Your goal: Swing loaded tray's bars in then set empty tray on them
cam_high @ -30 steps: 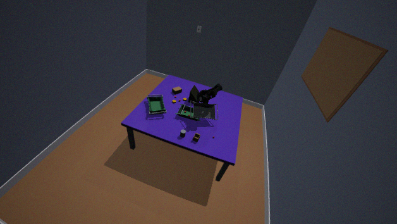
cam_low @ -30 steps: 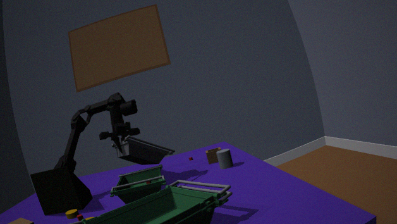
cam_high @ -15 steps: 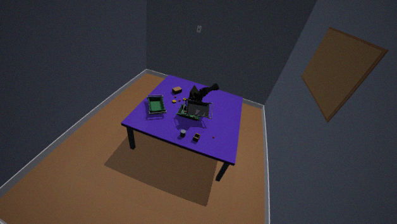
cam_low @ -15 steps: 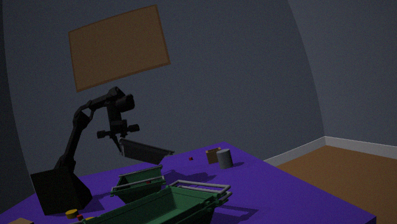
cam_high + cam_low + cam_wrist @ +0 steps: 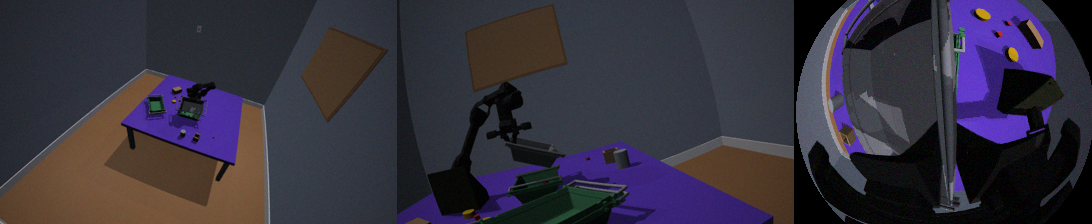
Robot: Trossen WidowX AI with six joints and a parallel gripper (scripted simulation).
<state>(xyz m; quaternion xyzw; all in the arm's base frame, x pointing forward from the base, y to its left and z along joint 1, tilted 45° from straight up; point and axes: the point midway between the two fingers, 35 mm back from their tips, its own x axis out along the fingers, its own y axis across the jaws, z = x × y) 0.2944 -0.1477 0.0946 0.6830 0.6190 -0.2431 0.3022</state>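
Right now the grey tray is 80 mm ahead of my gripper tip. Also, from my gripper tip: tan block: 380 mm behind, 290 mm to the right, 150 mm below; then red block: 330 mm ahead, 320 mm to the left, 170 mm below.
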